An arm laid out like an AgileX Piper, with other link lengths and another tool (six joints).
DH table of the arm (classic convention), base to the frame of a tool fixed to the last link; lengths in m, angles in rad. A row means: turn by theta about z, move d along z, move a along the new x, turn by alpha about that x. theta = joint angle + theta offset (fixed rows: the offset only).
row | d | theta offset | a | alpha
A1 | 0.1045 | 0 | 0 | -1.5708
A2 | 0 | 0.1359 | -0.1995 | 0
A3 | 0 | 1.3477 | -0.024 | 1.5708
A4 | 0.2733 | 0 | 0 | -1.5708
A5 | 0 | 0 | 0 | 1.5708
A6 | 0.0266 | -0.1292 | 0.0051 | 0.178
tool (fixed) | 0.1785 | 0 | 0 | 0
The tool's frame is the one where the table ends.
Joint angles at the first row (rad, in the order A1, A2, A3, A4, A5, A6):
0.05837 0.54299 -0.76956 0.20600 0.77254 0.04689
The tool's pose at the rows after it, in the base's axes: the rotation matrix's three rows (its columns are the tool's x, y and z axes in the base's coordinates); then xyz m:
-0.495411, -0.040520, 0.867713; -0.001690, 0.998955, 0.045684; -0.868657, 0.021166, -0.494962; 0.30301, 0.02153, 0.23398
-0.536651, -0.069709, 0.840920; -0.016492, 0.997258, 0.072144; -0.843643, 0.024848, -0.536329; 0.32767, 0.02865, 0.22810
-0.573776, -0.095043, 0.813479; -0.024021, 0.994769, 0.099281; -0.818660, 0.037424, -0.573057; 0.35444, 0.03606, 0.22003
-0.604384, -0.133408, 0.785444; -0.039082, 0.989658, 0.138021; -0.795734, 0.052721, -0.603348; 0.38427, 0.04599, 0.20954
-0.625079, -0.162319, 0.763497; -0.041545, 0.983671, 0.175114; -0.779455, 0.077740, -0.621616; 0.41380, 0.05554, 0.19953
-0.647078, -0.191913, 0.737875; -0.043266, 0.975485, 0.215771; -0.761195, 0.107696, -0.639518; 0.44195, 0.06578, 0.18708
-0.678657, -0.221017, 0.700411; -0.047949, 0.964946, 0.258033; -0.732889, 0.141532, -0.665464; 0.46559, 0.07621, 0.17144
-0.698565, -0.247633, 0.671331; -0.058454, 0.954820, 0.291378; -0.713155, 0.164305, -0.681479; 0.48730, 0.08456, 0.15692
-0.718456, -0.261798, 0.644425; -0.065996, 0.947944, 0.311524; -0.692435, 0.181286, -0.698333; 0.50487, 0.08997, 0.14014
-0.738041, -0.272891, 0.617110; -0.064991, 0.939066, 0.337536; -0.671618, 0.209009, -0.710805; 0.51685, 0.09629, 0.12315
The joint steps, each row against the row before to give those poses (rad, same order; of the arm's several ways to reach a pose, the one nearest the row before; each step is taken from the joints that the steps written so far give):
-0.00003 0.16714 -0.08371 0.04665 -0.01320 -0.07518
0.00004 0.16071 -0.09689 0.04377 -0.00706 -0.04676
-0.00003 0.16484 -0.10518 0.04568 -0.00632 -0.04182
0.00002 0.17615 -0.11987 0.06286 -0.00194 -0.06334
-0.00001 0.16727 -0.12651 0.06020 -0.00002 -0.04959
0.00000 0.16582 -0.13611 0.05837 0.01501 -0.04342
0.00002 0.16040 -0.14364 0.04473 0.04125 -0.02501
-0.00001 0.14855 -0.14327 0.03056 0.03802 -0.02008
0.00000 0.13169 -0.12703 0.01324 0.03226 -0.00401
-0.00001 0.10766 -0.09863 0.02464 0.02757 -0.00488

